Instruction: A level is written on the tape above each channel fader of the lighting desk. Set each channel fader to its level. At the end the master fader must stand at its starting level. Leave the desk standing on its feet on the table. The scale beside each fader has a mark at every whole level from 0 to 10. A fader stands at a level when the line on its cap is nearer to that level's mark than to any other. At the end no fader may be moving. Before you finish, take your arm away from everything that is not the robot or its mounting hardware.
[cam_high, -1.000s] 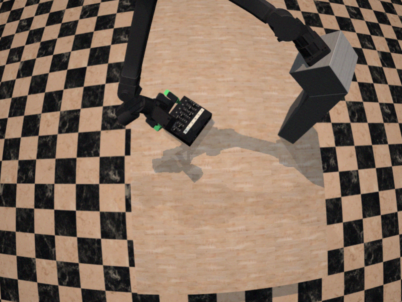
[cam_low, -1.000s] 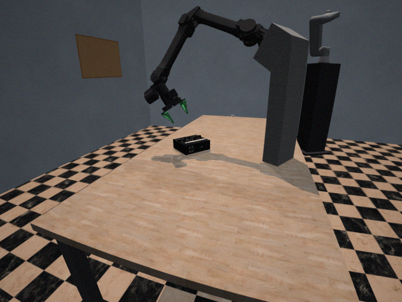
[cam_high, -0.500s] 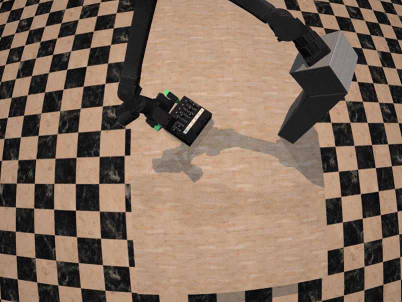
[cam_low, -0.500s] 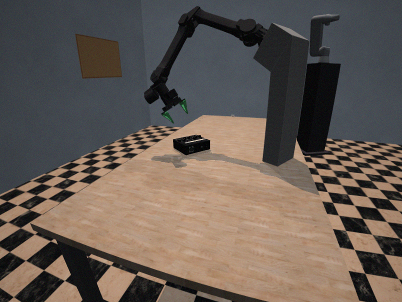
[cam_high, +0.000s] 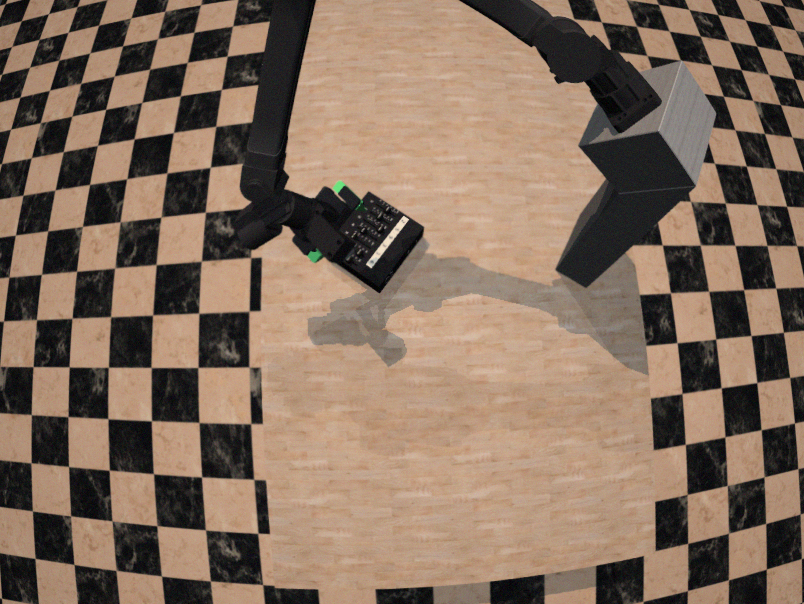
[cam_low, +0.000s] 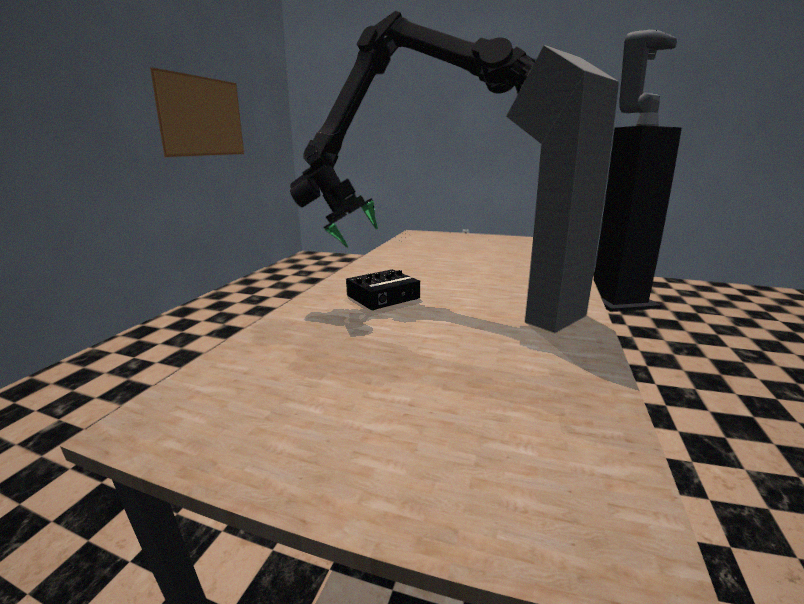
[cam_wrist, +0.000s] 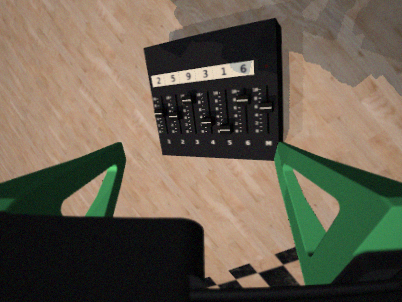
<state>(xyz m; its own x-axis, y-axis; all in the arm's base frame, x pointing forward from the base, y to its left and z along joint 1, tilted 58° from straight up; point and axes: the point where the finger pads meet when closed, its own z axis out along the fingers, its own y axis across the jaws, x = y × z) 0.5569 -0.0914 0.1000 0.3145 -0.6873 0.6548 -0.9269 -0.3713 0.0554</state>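
Right now the channel 2 fader cap is 12 cm below my hand, 9 cm behind it and 4 cm to the right of it. From my hand the other things lie so: master fader cap (12 cm below, 2 cm to the left, 1 cm ahead); then channel 6 fader cap (12 cm below, 1 cm to the left, 1 cm behind); then channel 5 fader cap (12 cm below, 2 cm to the right, 2 cm behind).
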